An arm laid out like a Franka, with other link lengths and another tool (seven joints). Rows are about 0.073 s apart.
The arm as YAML. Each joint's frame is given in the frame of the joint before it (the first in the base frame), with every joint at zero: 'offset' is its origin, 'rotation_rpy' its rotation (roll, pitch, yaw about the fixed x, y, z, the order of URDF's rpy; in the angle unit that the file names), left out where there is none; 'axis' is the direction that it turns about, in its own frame. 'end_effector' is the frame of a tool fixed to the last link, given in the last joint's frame.
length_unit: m
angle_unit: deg
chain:
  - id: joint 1
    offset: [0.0, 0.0, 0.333]
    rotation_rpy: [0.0, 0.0, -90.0]
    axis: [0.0, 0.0, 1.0]
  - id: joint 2
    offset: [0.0, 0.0, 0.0]
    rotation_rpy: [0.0, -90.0, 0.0]
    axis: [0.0, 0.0, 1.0]
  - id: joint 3
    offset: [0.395, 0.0, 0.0]
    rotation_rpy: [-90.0, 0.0, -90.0]
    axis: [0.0, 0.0, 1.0]
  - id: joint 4
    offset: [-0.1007, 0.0, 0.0]
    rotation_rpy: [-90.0, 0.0, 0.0]
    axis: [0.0, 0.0, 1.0]
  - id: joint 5
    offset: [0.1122, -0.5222, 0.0]
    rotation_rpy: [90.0, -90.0, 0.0]
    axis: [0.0, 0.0, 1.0]
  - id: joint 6
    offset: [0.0, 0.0, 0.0]
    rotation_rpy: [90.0, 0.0, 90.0]
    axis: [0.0, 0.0, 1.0]
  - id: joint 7
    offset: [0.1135, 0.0, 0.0]
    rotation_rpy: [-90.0, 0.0, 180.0]
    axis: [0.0, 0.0, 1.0]
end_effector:
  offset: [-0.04, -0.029, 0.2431]
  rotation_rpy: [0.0, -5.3, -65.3]
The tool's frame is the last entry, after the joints.
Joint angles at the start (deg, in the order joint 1, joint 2, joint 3, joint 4, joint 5, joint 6, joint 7): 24.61, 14.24, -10.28, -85.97, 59.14, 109.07, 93.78
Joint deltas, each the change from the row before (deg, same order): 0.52, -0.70, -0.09, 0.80, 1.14, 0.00, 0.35; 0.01, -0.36, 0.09, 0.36, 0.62, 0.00, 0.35; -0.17, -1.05, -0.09, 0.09, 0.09, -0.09, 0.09; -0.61, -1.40, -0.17, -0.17, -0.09, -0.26, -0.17; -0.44, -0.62, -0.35, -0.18, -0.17, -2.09, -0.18; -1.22, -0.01, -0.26, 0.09, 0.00, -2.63, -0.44; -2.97, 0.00, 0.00, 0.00, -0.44, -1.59, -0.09
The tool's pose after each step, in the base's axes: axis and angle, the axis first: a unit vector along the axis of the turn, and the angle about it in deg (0 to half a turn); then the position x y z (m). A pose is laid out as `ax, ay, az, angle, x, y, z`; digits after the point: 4 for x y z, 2 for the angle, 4 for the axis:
-0.2434, -0.8560, -0.4562, 173.16, 0.7844, 0.3843, 0.5659
-0.2433, -0.8522, -0.4632, 173.20, 0.7827, 0.3869, 0.5774
-0.2410, -0.8496, -0.4691, 173.95, 0.7799, 0.3820, 0.5946
-0.2394, -0.8471, -0.4744, 175.05, 0.7777, 0.3687, 0.6131
-0.2334, -0.8500, -0.4723, 174.15, 0.7711, 0.3594, 0.6176
-0.2298, -0.8526, -0.4693, 172.96, 0.7694, 0.3430, 0.6160
-0.2442, -0.8509, -0.4652, 173.20, 0.7797, 0.3038, 0.6133

